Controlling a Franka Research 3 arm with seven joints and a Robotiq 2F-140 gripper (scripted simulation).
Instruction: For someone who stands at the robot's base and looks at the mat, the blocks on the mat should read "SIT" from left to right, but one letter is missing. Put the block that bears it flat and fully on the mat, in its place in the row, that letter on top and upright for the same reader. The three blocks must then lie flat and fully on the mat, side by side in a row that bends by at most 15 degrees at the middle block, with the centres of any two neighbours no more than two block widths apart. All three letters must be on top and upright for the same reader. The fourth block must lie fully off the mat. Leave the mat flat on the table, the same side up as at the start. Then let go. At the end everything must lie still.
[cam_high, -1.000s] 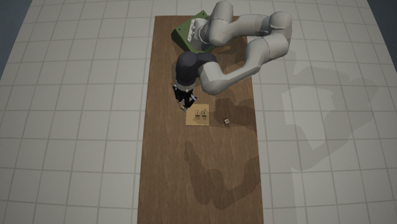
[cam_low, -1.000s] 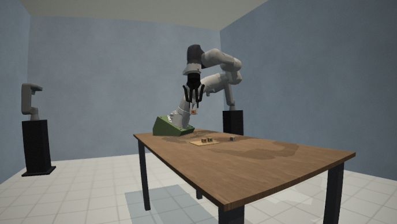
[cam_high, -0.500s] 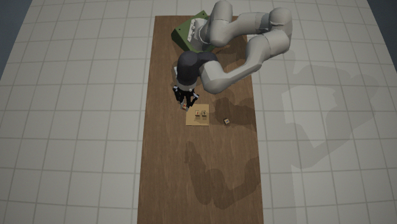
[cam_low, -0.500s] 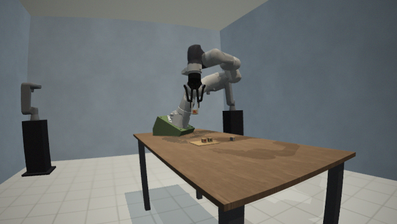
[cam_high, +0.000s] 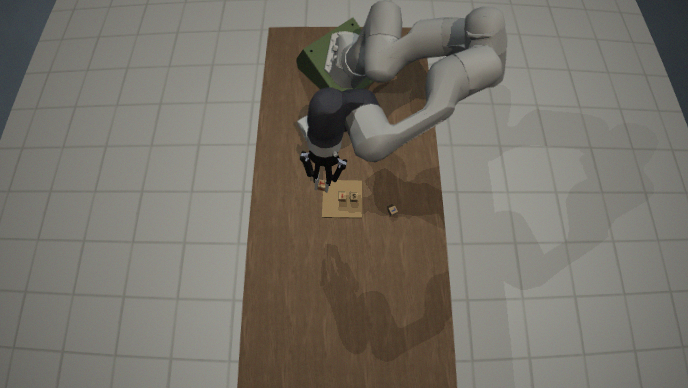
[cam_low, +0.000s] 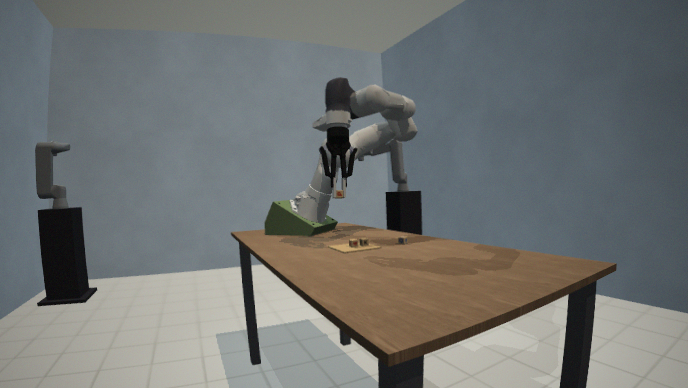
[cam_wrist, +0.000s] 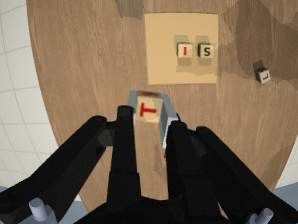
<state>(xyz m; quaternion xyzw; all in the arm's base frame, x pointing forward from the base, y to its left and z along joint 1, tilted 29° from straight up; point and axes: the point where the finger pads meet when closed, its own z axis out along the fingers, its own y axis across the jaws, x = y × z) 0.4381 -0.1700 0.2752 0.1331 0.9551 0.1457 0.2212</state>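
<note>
Now: the I block 19 cm below my hand, 6 cm to the left of it and 3 cm behind it. Also, from my hand: S block: 19 cm below, 10 cm to the left, 3 cm behind; then mat: 21 cm below, 6 cm to the left, 3 cm behind.
</note>
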